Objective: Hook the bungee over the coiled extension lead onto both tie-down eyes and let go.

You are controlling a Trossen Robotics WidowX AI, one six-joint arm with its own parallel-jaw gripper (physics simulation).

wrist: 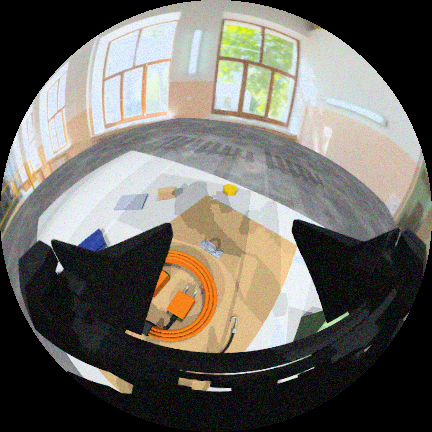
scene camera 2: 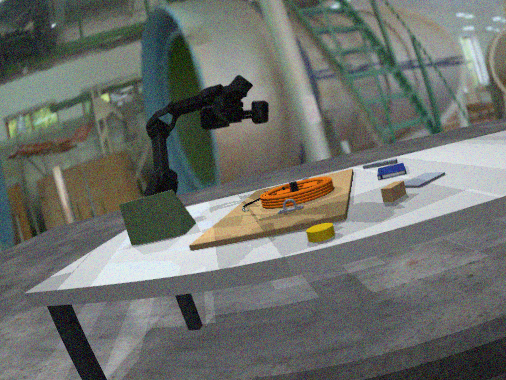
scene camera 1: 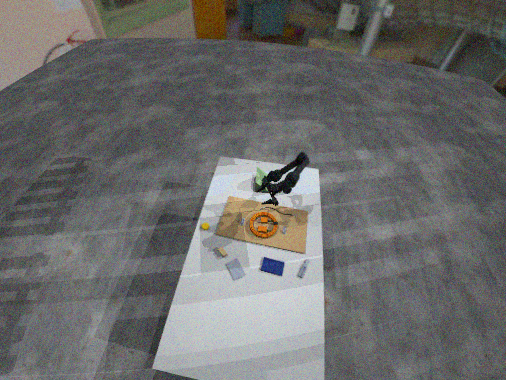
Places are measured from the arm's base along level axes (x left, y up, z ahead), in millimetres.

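Pixels of known places: gripper, between the fingertips: (wrist: 234, 227) (scene camera 2: 245, 122) (scene camera 1: 258, 198); arm's base, origin of its link: (scene camera 2: 159, 218).
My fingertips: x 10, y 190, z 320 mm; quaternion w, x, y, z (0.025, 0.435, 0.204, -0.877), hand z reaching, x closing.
Note:
For each thing: its top centre in the pictures, then the offset to it from my fingertips. "*": a spot on its surface instead. Level surfaces: height alone.
- wooden board, height of its surface: dy -223 mm
- tie-down eye, centre of its top: (scene camera 2: 288, 199) (wrist: 210, 242) (scene camera 1: 242, 219) dx -85, dy -196, dz +79 mm
- thin black bungee, a spot on its surface: (scene camera 2: 251, 203) * dx +112, dy -221, dz -84 mm
- yellow disc, centre of its top: (scene camera 2: 319, 227) (wrist: 230, 187) (scene camera 1: 205, 225) dx -327, dy -216, dz +192 mm
- tan block, centre of its top: (scene camera 2: 392, 184) (wrist: 165, 189) (scene camera 1: 222, 251) dx -143, dy -205, dz +337 mm
- blue box, centre of its top: (scene camera 2: 391, 168) (wrist: 86, 248) (scene camera 1: 272, 265) dx +197, dy -223, dz +333 mm
- grey flat plate, centre of its top: (scene camera 2: 421, 178) (wrist: 129, 200) (scene camera 1: 235, 269) dx -25, dy -229, dz +417 mm
The orange coiled extension lead (scene camera 1: 251, 226) (scene camera 2: 320, 189) (wrist: 212, 295) lies on the wooden board (scene camera 1: 295, 241) (scene camera 2: 230, 235) (wrist: 192, 220). One tie-down eye (scene camera 1: 242, 222) (scene camera 2: 290, 205) (wrist: 211, 247) stands beside the coil; the other eye (scene camera 1: 284, 230) is on its opposite side and does not show in the wrist view. The thin black bungee (scene camera 1: 284, 213) (scene camera 2: 251, 203) (wrist: 229, 343) lies on the board beside the coil, on the arm's side. A metal hook at its end shows in the wrist view. My gripper (scene camera 1: 265, 195) (scene camera 2: 239, 117) (wrist: 234, 227) is open and empty, above the table and apart from the bungee.
A green panel (scene camera 1: 260, 176) (scene camera 2: 156, 218) (wrist: 308, 326) stands near the arm's base. A yellow disc (scene camera 1: 205, 226) (scene camera 2: 320, 232) (wrist: 230, 190), a tan block (scene camera 1: 220, 252) (scene camera 2: 393, 192) (wrist: 165, 193), a blue box (scene camera 1: 272, 266) (scene camera 2: 391, 171) and a grey flat plate (scene camera 1: 235, 269) (scene camera 2: 425, 179) (wrist: 131, 202) lie around the board.

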